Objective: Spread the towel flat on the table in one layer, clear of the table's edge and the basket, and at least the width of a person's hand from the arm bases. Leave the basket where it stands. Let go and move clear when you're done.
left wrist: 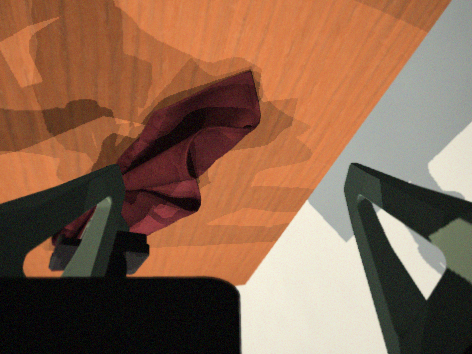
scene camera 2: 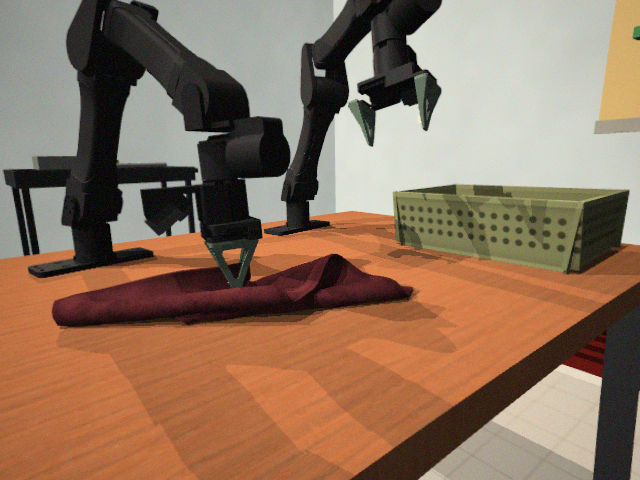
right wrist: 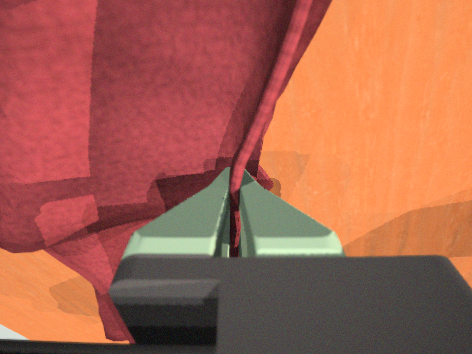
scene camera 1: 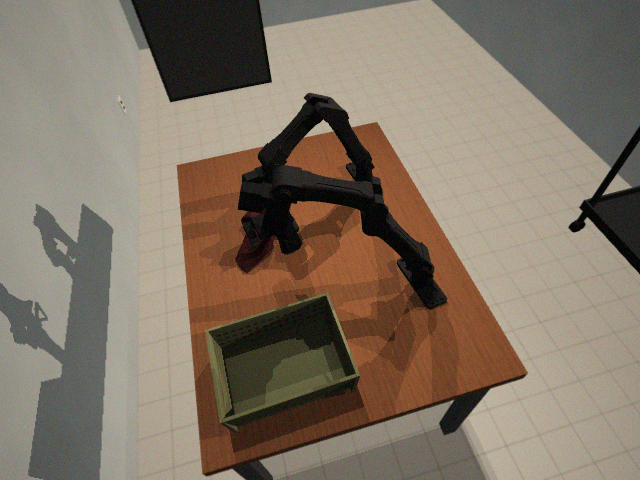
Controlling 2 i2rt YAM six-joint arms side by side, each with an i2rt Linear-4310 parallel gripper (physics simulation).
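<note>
The dark red towel (scene camera 1: 253,257) (scene camera 2: 149,305) (left wrist: 227,97) (right wrist: 150,100) lies bunched in a long, folded strip on the table, with a raised peak toward its right end in scene camera 2. My right gripper (scene camera 2: 236,284) (right wrist: 234,177) is shut on the towel's edge, low at the table; the hem runs between its fingertips in the right wrist view. My left gripper (scene camera 2: 398,137) (left wrist: 234,176) is open and empty, high above the table. The green basket (scene camera 1: 341,335) (scene camera 2: 429,240) stands upright, apart from the towel. The right fingertips are hidden in scene camera 1.
The wooden table (scene camera 1: 413,361) (scene camera 2: 258,413) has an edge on the right side of the left wrist view, with floor beyond. The left arm's base (scene camera 1: 433,298) (scene camera 2: 273,230) and the right arm's base (scene camera 2: 41,269) stand on the table behind the towel in scene camera 2.
</note>
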